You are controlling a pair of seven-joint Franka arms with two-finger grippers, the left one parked.
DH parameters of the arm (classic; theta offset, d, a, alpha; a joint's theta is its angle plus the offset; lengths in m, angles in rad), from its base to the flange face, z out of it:
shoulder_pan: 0 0.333 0 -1.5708
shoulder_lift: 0 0 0 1.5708
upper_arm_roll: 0 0.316 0.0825 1.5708
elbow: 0 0 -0.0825 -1.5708
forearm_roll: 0 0.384 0 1.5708
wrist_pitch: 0 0 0.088 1.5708
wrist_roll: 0 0.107 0 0
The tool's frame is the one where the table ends.
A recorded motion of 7 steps. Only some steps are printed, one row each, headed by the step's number.
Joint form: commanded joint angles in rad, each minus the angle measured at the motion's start. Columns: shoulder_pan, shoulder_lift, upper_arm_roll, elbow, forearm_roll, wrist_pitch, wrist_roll.
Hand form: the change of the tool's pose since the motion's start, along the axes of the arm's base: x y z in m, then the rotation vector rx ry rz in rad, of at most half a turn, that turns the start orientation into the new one. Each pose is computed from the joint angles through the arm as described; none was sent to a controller.
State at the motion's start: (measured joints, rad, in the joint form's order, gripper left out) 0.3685 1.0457 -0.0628 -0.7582 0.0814 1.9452 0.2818
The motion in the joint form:
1: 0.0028 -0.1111 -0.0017 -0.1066 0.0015 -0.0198 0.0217
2: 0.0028 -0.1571 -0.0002 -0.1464 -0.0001 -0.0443 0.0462
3: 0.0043 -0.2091 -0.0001 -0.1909 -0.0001 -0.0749 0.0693
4: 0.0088 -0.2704 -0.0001 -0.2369 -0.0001 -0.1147 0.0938
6: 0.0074 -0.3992 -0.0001 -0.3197 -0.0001 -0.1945 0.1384
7: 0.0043 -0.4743 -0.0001 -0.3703 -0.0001 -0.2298 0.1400
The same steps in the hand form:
1: -0.0119 -0.0053 0.0346 0.0017 0.0172 -0.0251
2: -0.0190 -0.0081 0.0490 -0.0001 0.0366 -0.0495
3: -0.0283 -0.0111 0.0650 -0.0032 0.0607 -0.0721
4: -0.0407 -0.0127 0.0861 -0.0069 0.0862 -0.0928
6: -0.0662 -0.0245 0.1356 -0.0093 0.1228 -0.1390
7: -0.0819 -0.0334 0.1629 -0.0092 0.1346 -0.1438

